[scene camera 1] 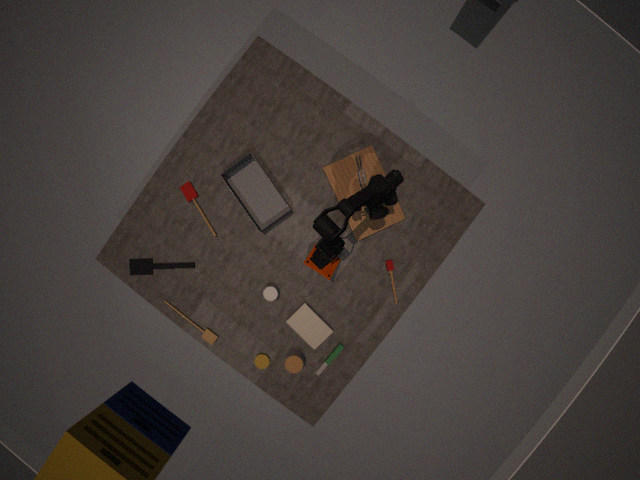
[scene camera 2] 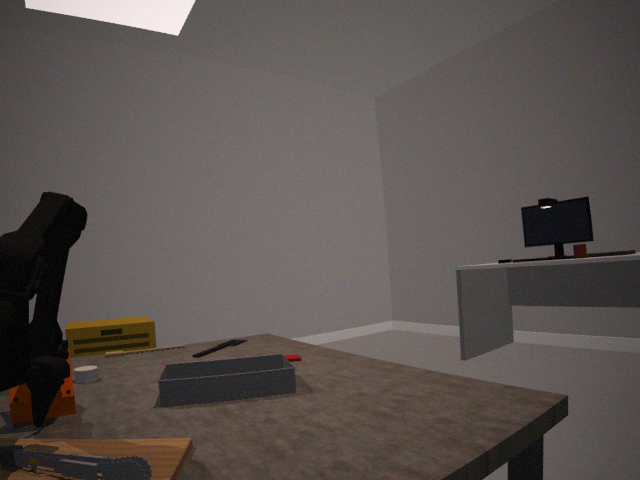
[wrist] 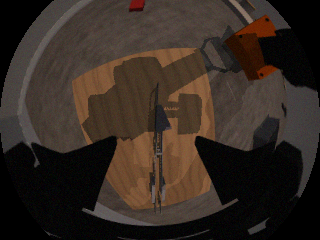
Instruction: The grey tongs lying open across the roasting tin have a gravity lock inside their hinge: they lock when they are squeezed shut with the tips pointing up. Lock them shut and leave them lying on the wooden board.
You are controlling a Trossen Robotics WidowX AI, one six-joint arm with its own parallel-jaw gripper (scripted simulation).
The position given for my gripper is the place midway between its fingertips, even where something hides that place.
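My gripper [wrist: 156, 140] open, holding nothing. Pale tile [scene camera 1: 313, 329] visible. Wooden board [scene camera 1: 342, 175], [wrist: 118, 98] visible. Grey roasting tin [scene camera 2: 219, 380], [scene camera 1: 264, 205] visible.
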